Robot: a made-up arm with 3 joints. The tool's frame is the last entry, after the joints.
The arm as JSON. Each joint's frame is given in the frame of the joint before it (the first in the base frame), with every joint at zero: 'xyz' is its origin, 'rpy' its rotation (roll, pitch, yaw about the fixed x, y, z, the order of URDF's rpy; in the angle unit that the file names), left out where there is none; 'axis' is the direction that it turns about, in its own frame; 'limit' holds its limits. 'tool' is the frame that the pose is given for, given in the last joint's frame.
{
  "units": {
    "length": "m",
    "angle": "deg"
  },
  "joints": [
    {
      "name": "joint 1",
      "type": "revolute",
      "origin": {
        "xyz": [
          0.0,
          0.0,
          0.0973
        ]
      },
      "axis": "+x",
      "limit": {
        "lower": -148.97,
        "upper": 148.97
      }
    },
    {
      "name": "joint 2",
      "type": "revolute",
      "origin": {
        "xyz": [
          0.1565,
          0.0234,
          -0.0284
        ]
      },
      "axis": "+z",
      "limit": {
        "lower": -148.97,
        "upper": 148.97
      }
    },
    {
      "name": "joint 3",
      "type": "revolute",
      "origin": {
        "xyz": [
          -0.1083,
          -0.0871,
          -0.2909
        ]
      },
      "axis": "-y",
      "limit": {
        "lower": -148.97,
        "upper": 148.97
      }
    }
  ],
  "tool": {
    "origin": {
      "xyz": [
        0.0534,
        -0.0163,
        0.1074
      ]
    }
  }
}
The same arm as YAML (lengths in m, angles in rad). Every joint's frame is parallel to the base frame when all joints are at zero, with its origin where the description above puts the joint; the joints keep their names.
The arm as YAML. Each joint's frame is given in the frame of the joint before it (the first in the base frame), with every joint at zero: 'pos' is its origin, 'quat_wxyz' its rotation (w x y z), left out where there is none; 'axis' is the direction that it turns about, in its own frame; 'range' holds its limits. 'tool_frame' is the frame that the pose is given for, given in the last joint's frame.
length_unit: m
angle_unit: rad
joints:
  - joint: joint 1
    pos: [0.0, 0.0, 0.0973]
    axis: [1.0, 0.0, 0.0]
    range: [-2.6, 2.6]
  - joint: joint 2
    pos: [0.1565, 0.0234, -0.0284]
    axis: [0.0, 0.0, 1.0]
    range: [-2.6, 2.6]
  - joint: joint 3
    pos: [-0.1083, -0.0871, -0.2909]
    axis: [0.0, -1.0, 0.0]
    range: [-2.6, 2.6]
tool_frame:
  pos: [0.0534, -0.0163, 0.1074]

